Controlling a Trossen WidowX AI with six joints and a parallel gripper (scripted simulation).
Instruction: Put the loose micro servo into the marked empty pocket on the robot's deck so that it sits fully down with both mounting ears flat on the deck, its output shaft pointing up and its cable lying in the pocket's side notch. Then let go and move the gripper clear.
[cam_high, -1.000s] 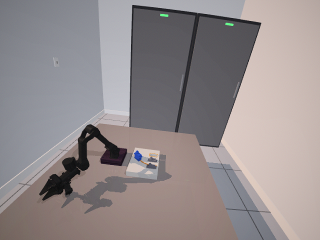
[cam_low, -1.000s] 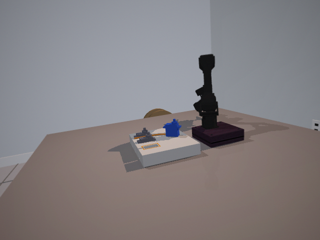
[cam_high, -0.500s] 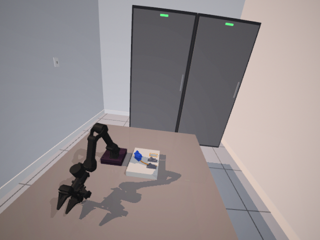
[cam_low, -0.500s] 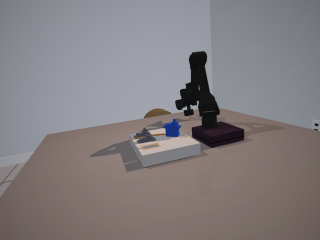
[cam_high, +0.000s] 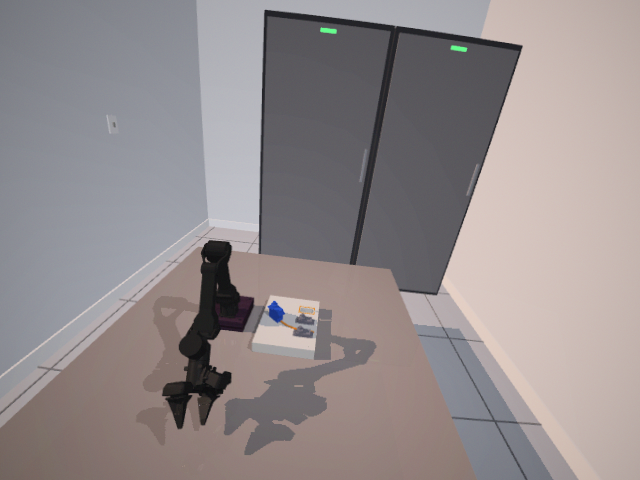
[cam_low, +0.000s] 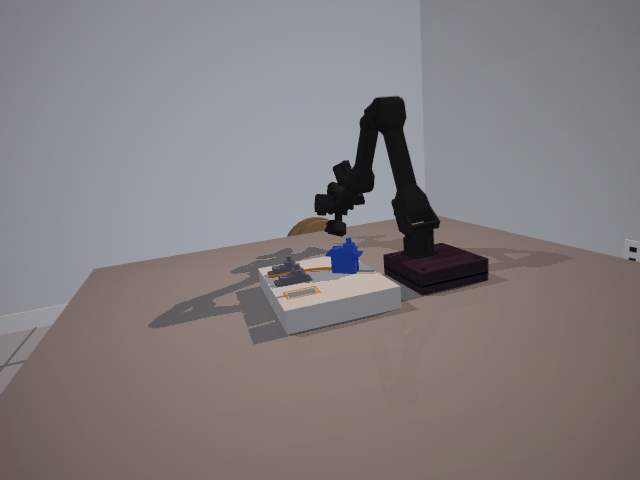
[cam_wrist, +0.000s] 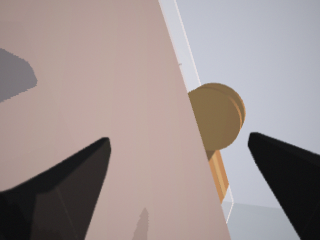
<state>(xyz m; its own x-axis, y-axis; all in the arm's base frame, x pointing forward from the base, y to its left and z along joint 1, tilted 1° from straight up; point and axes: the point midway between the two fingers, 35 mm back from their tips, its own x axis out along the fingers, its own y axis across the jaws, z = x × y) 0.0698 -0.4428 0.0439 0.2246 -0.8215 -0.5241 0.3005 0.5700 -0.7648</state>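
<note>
Now: gripper tip 480 mm to the right of the white deck, 140 mm short of it and 60 mm above it.
</note>
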